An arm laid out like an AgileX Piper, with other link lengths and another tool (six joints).
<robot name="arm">
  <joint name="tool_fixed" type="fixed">
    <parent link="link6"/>
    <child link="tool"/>
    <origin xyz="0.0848 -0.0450 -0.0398" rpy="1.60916 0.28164 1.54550"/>
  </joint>
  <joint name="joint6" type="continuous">
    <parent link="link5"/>
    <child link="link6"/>
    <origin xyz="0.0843 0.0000 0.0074" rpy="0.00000 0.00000 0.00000"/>
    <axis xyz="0.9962 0 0.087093"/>
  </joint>
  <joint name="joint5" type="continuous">
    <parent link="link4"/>
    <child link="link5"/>
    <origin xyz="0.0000 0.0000 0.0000" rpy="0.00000 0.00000 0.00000"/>
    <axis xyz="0 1 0"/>
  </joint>
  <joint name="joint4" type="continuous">
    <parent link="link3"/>
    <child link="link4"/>
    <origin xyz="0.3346 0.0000 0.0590" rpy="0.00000 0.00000 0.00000"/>
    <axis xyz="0.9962 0 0.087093"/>
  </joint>
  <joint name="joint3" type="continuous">
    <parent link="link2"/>
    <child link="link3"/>
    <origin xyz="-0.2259 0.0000 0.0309" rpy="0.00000 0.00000 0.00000"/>
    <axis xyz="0 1 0"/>
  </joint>
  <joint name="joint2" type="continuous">
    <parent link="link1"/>
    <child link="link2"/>
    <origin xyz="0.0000 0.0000 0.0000" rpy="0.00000 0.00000 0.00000"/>
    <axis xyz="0 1 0"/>
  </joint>
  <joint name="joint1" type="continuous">
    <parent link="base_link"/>
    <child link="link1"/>
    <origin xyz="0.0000 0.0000 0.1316" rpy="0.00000 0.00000 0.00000"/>
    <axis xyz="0 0 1"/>
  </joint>
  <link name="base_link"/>
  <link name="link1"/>
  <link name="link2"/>
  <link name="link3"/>
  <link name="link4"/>
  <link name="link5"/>
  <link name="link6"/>
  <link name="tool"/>
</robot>
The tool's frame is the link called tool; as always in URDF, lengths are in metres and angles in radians. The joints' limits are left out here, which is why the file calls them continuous.
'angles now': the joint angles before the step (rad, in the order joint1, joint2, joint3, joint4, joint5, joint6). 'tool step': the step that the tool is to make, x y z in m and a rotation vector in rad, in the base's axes. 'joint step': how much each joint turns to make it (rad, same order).
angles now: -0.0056, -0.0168, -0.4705, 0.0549, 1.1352, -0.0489
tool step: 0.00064, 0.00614, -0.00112, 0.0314, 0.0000, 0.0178
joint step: 0.0002, 0.0000, 0.0000, 0.0349, 0.0000, 0.0025
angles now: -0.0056, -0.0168, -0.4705, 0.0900, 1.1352, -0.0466
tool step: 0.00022, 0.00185, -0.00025, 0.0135, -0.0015, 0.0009
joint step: 0.0000, 0.0000, 0.0000, 0.0088, -0.0020, 0.0071
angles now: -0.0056, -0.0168, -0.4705, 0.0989, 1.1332, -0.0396
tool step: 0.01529, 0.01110, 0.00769, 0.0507, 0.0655, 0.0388
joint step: 0.0000, 0.1692, -0.0921, 0.0674, -0.0102, -0.0100
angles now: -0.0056, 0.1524, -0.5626, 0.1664, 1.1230, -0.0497
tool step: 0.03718, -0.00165, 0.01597, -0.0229, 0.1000, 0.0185
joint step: 0.0000, 0.3068, -0.1808, 0.0017, -0.0214, -0.0342
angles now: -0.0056, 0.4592, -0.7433, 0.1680, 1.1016, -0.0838
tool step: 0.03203, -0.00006, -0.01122, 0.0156, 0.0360, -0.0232
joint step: -0.0001, 0.1594, -0.0447, 0.0001, -0.0820, 0.0151
